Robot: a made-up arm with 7 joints. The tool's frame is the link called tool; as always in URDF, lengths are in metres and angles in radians. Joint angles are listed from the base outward. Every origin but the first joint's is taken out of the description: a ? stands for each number. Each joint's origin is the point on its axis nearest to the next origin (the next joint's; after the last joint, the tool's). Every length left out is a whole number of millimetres.
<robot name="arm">
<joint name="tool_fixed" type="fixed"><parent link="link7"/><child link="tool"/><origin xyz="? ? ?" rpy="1.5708 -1.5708 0"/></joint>
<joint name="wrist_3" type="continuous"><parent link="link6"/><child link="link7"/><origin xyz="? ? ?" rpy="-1.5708 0 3.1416"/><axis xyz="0 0 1"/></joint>
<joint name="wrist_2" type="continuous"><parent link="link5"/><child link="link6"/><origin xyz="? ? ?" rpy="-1.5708 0 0"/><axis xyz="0 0 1"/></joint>
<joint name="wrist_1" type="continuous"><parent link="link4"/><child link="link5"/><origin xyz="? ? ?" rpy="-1.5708 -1.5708 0"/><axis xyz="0 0 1"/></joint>
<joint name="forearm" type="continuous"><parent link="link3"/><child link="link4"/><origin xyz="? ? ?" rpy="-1.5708 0 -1.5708"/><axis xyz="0 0 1"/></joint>
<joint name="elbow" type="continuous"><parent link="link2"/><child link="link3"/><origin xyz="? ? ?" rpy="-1.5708 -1.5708 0"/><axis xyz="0 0 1"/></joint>
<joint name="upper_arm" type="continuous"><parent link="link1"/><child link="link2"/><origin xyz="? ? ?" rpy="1.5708 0 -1.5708"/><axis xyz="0 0 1"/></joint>
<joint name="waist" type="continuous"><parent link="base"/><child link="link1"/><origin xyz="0.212 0 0.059" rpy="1.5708 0 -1.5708"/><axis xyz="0 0 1"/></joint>
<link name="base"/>
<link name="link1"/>
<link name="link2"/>
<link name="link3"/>
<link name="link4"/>
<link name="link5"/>
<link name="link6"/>
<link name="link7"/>
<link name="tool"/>
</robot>
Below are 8 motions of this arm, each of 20 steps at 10 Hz.
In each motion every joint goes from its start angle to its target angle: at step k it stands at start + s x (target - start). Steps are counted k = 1, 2, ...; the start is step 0. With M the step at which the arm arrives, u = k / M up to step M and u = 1 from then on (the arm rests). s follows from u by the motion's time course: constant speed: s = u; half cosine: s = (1 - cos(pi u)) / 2; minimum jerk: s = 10 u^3 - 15 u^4 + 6 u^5.
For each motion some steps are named. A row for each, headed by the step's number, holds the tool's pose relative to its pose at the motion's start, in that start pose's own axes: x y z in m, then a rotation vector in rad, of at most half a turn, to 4 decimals.
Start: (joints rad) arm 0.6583 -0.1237 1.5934 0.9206 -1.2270 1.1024 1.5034
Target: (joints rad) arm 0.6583 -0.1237 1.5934 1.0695 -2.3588 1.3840 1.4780
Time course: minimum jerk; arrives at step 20
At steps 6, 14, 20:
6: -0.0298 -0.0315 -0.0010 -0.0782 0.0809 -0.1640
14: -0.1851 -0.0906 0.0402 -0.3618 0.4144 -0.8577
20: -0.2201 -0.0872 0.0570 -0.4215 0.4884 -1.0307

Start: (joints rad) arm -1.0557 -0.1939 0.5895 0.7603 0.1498 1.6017 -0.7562
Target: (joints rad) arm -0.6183 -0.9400 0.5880 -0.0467 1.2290 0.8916 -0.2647
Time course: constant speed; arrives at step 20
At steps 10, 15, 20:
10: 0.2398 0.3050 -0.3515 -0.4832 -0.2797 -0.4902
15: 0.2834 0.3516 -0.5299 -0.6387 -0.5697 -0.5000
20: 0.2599 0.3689 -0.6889 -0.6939 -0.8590 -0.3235

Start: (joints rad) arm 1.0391 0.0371 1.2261 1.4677 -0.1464 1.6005 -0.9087
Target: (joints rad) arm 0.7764 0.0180 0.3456 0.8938 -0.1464 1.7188 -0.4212
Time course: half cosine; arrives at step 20
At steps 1, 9, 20:
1: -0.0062 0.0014 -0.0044 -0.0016 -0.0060 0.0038
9: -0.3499 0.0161 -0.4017 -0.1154 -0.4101 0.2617
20: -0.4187 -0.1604 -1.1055 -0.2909 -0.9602 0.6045

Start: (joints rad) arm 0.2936 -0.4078 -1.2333 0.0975 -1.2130 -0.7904 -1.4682
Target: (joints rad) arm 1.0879 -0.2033 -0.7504 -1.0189 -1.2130 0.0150 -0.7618
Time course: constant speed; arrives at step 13
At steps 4, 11, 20:
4: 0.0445 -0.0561 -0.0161 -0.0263 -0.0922 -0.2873
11: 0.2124 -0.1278 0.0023 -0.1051 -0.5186 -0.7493
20: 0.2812 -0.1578 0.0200 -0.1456 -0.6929 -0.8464

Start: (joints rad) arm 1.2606 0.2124 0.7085 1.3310 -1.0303 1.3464 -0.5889
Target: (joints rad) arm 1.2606 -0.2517 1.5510 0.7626 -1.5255 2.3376 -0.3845
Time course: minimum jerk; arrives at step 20
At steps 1, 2, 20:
1: 0.0006 0.0005 0.0007 0.0005 0.0006 0.0000
2: 0.0042 0.0033 0.0051 0.0034 0.0045 0.0004
20: 0.5616 -0.1843 0.6476 0.9796 0.2533 0.0752

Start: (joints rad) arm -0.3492 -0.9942 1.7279 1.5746 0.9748 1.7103 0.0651
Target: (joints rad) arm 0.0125 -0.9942 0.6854 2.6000 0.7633 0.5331 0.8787
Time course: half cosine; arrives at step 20
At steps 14, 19, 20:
14: 0.4119 -0.6151 0.4473 1.1978 0.3653 -1.1889
19: 0.5066 -0.7949 0.3292 1.2226 0.5354 -1.5783
20: 0.5088 -0.7997 0.3242 1.2205 0.5404 -1.5906

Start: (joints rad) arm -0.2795 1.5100 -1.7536 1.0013 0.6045 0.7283 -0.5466
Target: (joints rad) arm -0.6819 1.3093 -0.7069 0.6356 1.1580 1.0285 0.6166
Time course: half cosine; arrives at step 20
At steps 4, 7, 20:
4: 0.0472 0.0685 0.0224 0.0757 -0.0016 -0.0392
7: 0.1407 0.1900 0.0456 0.2029 -0.0131 -0.0892
20: 0.4310 0.5783 -0.0965 0.6593 0.0411 0.0084

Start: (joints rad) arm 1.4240 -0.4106 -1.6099 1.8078 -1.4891 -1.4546 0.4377
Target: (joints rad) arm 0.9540 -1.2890 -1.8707 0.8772 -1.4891 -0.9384 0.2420
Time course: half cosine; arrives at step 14
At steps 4, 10, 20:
4: 0.0853 0.0319 -0.0009 0.0485 -0.2248 -0.0095
10: 0.3367 0.1709 0.1105 0.2585 -0.9411 -0.1070
20: 0.3936 0.2142 0.1828 0.3306 -1.1464 -0.1494

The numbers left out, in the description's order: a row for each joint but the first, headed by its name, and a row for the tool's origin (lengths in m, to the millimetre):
tool: -0.055 0.101 0
wrist_3: 0.387 0.007 0
wrist_2: 0.001 0.03 0
wrist_1: 0.056 -0.317 0
forearm: -0.437 -0.267 0
elbow: 0.08 -0.136 0
upper_arm: 0.02 -0.032 0

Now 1 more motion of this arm.
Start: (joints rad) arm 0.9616 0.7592 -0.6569 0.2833 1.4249 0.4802 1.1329
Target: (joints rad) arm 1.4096 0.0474 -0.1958 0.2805 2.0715 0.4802 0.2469
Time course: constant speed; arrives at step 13
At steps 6, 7, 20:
6: -0.2437 -0.1734 -0.1706 -0.5033 0.2823 0.1976
7: -0.2866 -0.2109 -0.1862 -0.5854 0.3266 0.2360
20: -0.5314 -0.4581 -0.1853 -1.0553 0.5822 0.4968

